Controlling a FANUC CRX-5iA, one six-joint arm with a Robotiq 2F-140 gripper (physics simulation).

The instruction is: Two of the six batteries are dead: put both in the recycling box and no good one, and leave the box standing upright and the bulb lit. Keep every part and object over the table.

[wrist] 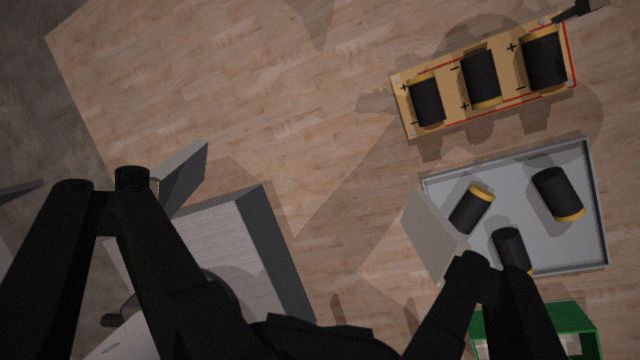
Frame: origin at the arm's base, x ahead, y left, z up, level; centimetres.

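Where they show: gripper, fingertip midpoint: [310,184].
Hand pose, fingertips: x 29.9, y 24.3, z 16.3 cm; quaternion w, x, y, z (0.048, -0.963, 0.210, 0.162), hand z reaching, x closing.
Each offset is from my fingertips to the top centre of the thing. "spot": to the spot under its first point.
Three black batteries @[dx +8.9, dy +3.9, dz -21.0 cm] [426,101] @[dx +15.3, dy +5.1, dz -21.0 cm] [481,79] @[dx +21.7, dy +6.4, dz -21.0 cm] [544,61] with yellow ends lie in the wooden holder [452,92] at the upper right. Three more batteries @[dx +13.7, dy -11.7, dz -21.8 cm] [471,209] @[dx +23.9, dy -10.2, dz -21.8 cm] [558,194] @[dx +18.7, dy -18.4, dz -21.8 cm] [512,250] lie apart in the grey tray @[spot: dx +28.7, dy -16.9, dz -25.2 cm] [592,235] below it; the lowest is partly hidden by the right finger. A green box @[spot: dx +25.8, dy -27.2, dz -21.9 cm] [575,317], open at the top, shows in part at the lower right behind the finger linkage. My gripper [310,184] is wide open and empty above the table, its right pad overlapping the tray's left edge in view. I cannot make out the bulb.
A grey-walled open box or bin [272,250] stands at the lower left, partly behind the left finger. A dark part @[spot: dx +22.8, dy +10.2, dz -17.5 cm] [582,7] juts in at the holder's top right corner. A whitish object [122,340] shows at the bottom left. The table's edge runs down the left side.
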